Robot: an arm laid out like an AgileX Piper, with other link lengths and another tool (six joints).
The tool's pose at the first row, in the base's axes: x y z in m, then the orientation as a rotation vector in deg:
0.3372, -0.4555, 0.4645, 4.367, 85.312, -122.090
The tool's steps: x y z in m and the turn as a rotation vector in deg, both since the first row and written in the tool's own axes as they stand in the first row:
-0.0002, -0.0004, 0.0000, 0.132, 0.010, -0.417
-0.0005, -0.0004, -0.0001, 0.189, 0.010, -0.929
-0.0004, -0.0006, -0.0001, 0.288, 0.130, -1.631
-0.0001, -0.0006, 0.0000, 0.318, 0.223, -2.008
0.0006, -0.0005, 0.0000, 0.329, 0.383, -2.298
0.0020, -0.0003, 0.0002, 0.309, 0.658, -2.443
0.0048, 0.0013, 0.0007, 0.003, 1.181, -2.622
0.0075, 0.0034, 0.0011, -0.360, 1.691, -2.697
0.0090, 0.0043, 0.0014, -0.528, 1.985, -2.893
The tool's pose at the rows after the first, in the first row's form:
0.3372, -0.4553, 0.4649, 4.121, 85.319, -122.522
0.3374, -0.4551, 0.4650, 3.767, 85.431, -122.970
0.3372, -0.4551, 0.4651, 3.416, 85.629, -123.630
0.3370, -0.4553, 0.4650, 3.249, 85.776, -123.975
0.3365, -0.4556, 0.4647, 3.211, 85.952, -124.255
0.3354, -0.4564, 0.4642, 3.395, 86.180, -124.427
0.3339, -0.4583, 0.4620, 3.718, 86.867, -124.472
0.3326, -0.4603, 0.4595, 4.085, 87.573, -124.384
0.3318, -0.4613, 0.4583, 4.199, 87.988, -124.485

